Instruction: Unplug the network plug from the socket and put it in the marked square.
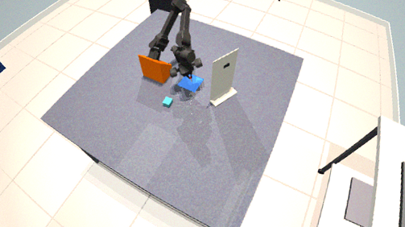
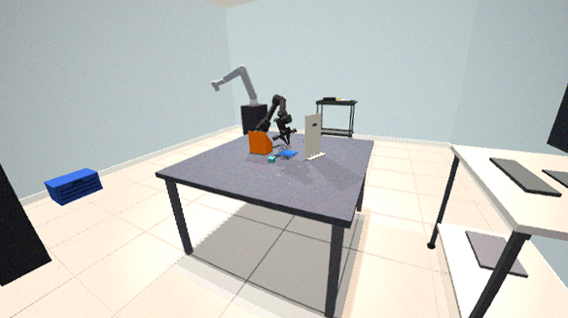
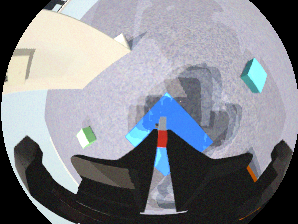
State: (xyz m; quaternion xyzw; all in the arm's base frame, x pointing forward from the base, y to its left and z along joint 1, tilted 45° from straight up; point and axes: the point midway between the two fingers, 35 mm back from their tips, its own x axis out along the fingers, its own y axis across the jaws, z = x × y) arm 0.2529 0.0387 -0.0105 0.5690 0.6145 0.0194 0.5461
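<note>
Now: the blue marked square 8 cm below my gripper tip, 3 cm to the left of it and 3 cm behind it. Round my gripper tip: pale upright panel: 19 cm ahead, 6 cm to the left, 6 cm above.
</note>
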